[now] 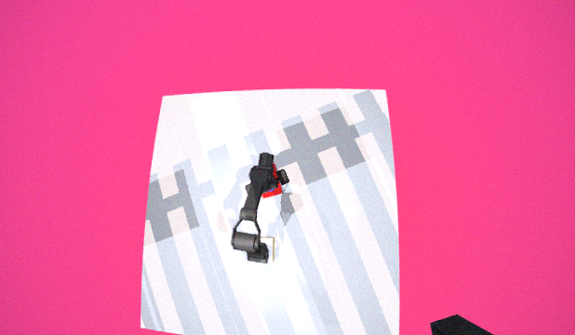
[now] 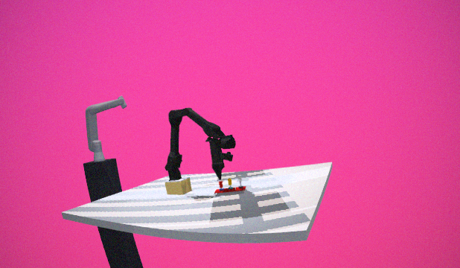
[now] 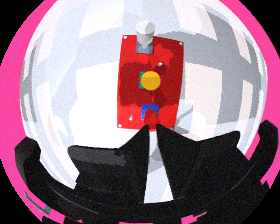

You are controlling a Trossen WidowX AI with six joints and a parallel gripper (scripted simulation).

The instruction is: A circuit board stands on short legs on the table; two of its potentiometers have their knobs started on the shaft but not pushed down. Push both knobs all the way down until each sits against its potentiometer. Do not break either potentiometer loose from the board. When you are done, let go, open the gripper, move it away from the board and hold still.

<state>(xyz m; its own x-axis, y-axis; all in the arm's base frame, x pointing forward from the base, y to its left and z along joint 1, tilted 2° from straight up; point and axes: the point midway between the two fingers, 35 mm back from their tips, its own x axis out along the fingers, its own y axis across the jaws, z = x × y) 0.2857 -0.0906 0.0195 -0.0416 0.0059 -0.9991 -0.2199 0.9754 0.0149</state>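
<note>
Right now my gripper tip is 5 cm short of the yellow knob, 1 cm to the right of it and 2 cm above it.
</note>
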